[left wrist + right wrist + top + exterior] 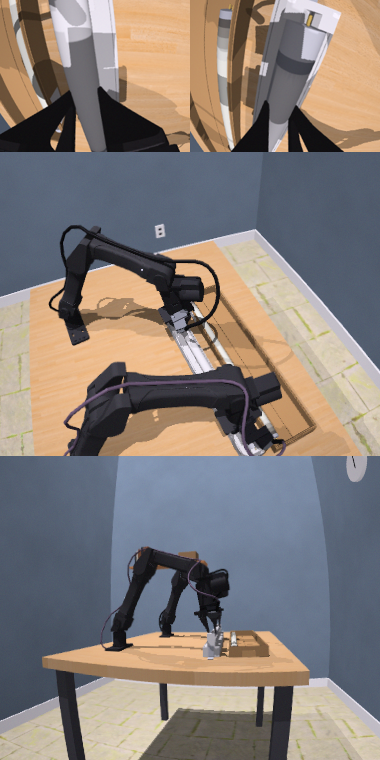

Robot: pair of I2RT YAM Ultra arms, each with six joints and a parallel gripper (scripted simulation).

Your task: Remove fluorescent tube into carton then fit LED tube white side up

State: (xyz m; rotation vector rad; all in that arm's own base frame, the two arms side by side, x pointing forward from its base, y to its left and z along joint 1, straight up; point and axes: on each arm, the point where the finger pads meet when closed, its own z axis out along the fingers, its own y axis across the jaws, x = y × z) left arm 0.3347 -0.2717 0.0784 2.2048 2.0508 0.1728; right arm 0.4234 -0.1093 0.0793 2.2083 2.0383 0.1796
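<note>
Now: the lampholder 80 mm to the right of my right hand, 10 mm below it and 10 mm ahead of it. The rest, counted from my right hand: light fixture 220 mm to the left, 30 mm behind, 20 mm below; LED tube 220 mm to the left, 30 mm behind, 10 mm below; old fluorescent tube 240 mm to the left, 60 mm below, 60 mm ahead.
The LED tube is 170 mm to the right of my left hand, 20 mm ahead of it and 10 mm below it. Round my left hand: light fixture: 170 mm to the right, 20 mm below, 20 mm ahead; then old fluorescent tube: 150 mm to the right, 110 mm ahead, 60 mm below; then brown carton: 160 mm ahead, 140 mm to the right, 60 mm below.
</note>
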